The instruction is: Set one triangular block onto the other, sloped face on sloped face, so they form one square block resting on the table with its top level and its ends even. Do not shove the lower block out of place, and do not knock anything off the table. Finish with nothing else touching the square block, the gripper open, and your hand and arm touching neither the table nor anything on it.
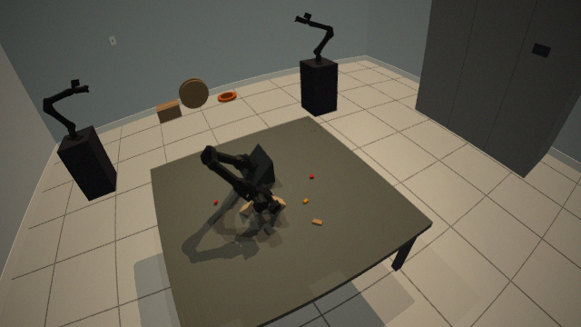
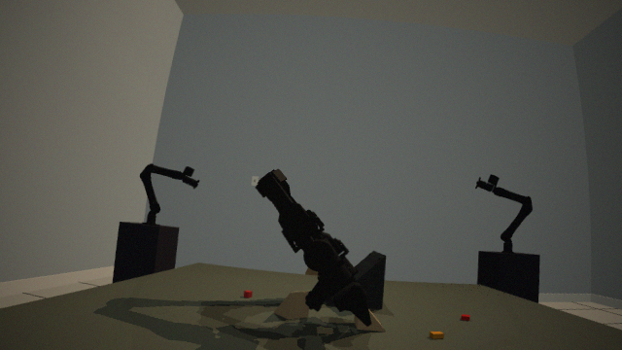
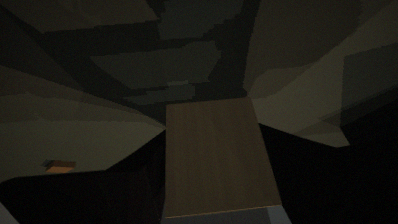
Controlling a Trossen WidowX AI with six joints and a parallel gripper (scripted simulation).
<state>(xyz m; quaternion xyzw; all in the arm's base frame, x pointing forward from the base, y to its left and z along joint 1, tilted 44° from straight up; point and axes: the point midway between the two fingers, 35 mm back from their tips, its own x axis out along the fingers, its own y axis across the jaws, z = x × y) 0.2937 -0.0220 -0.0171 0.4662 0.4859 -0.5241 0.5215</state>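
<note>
The orange cube is 6 cm ahead of my gripper tip, 14 cm to the left of it and 1 cm below it. Round my gripper tip: triangular block (1 cm to the right); then red cube (18 cm behind, 30 cm to the right); then tan piece (21 cm ahead, 11 cm to the left, 1 cm below).
</note>
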